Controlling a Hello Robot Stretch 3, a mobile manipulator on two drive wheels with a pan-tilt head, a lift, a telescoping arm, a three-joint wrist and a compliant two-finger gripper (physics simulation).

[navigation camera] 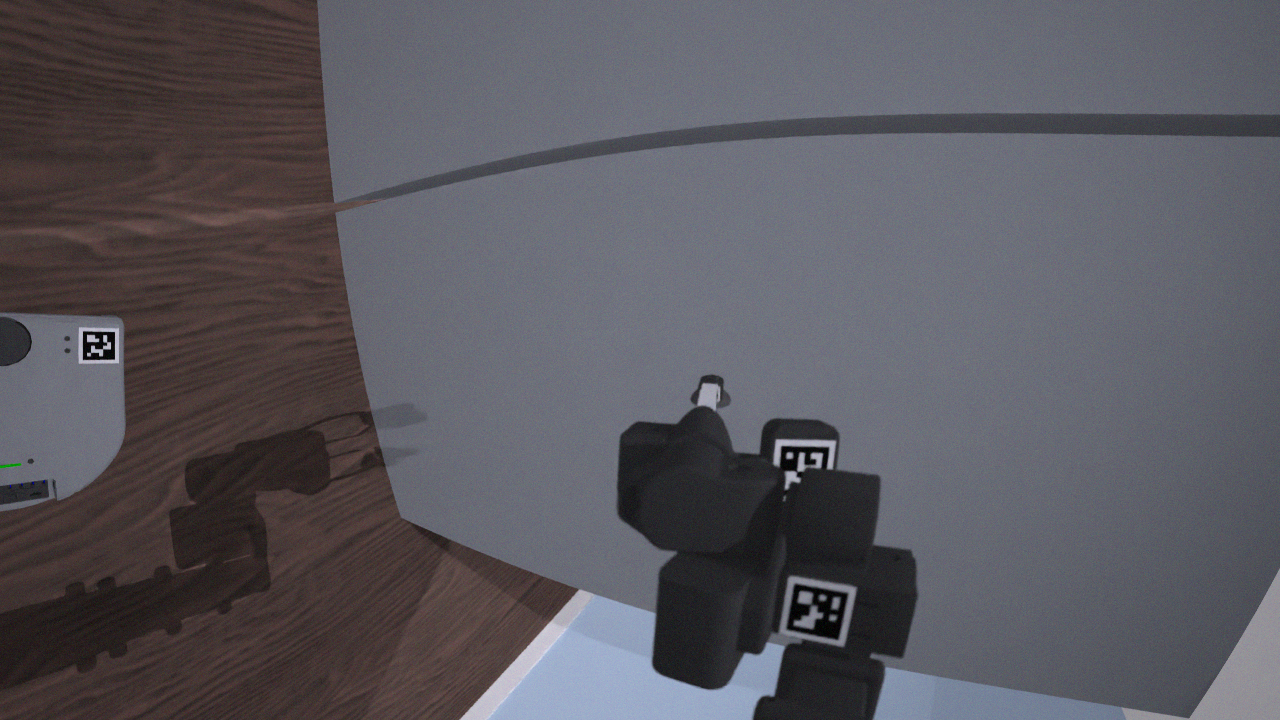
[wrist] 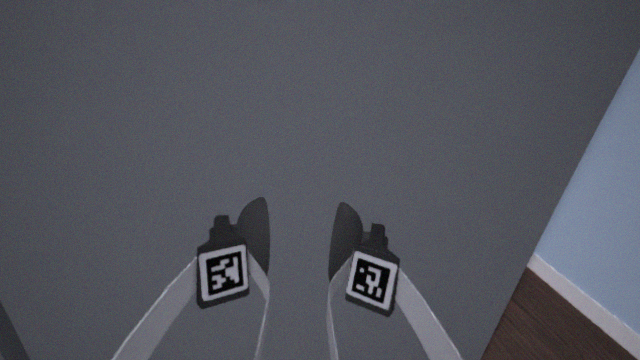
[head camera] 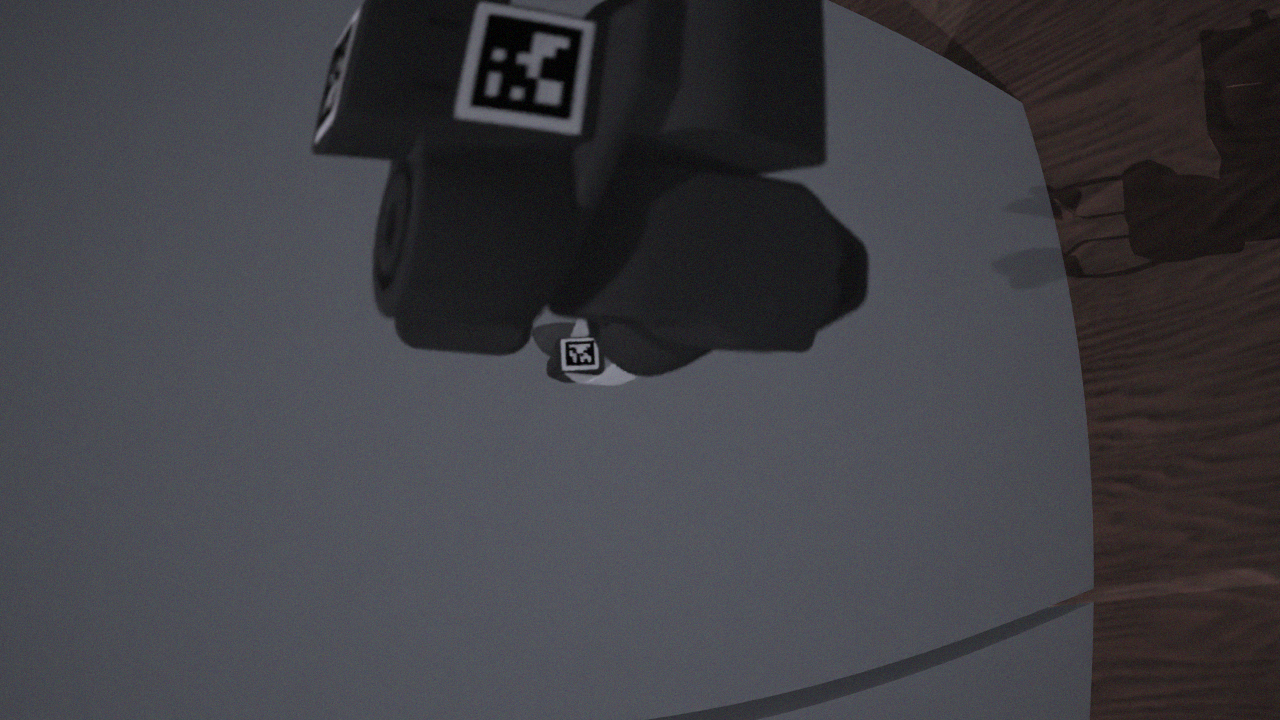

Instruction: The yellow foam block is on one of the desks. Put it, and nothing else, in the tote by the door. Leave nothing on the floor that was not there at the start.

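Pixels of known places: gripper, fingertip midpoint: (wrist: 300, 226); robot's base at its link origin: (navigation camera: 2, 339).
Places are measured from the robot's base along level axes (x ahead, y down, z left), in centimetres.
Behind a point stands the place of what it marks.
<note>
My gripper (head camera: 586, 360) (navigation camera: 710, 392) {x -2.2, y -108.4, z -50.4 cm} (wrist: 300, 226) {x -2.2, y -108.4, z -50.4 cm} is open. Its two fingertips stand apart in the wrist view, with bare grey surface seen between them. It hangs over a wide grey desk top (head camera: 313, 501) {x 14.4, y -119.9, z -72.1 cm} (navigation camera: 939, 295) {x 13.8, y -133.2, z -72.3 cm} (wrist: 300, 100) {x -1.3, y -108.4, z -76.6 cm}; its height above the surface is hard to judge. In the head and navigation views the wrist joints partly hide the fingers. The yellow foam block does not show in these views. The tote and the door do not show either.
A dark seam (head camera: 850, 677) (navigation camera: 805, 127) crosses the grey surface. Brown wood floor (head camera: 1181, 447) {x 8.2, y 0.0, z -52.6 cm} (navigation camera: 179, 116) {x 47.8, y 0.0, z -25.7 cm} (wrist: 525, 320) {x -107.3, y 0.0, z -136.8 cm} lies beyond its edge. My base (navigation camera: 67, 402) {x -9.6, y -16.0, z -8.3 cm} stands on the floor at the left of the navigation view. A pale blue wall (navigation camera: 572, 680) {x -137.7, y -28.0, z -148.5 cm} (wrist: 600, 215) {x -135.4, y -45.5, z -157.0 cm} with white skirting (wrist: 580, 295) {x -136.8, y -7.0, z -147.0 cm} is near the desk.
</note>
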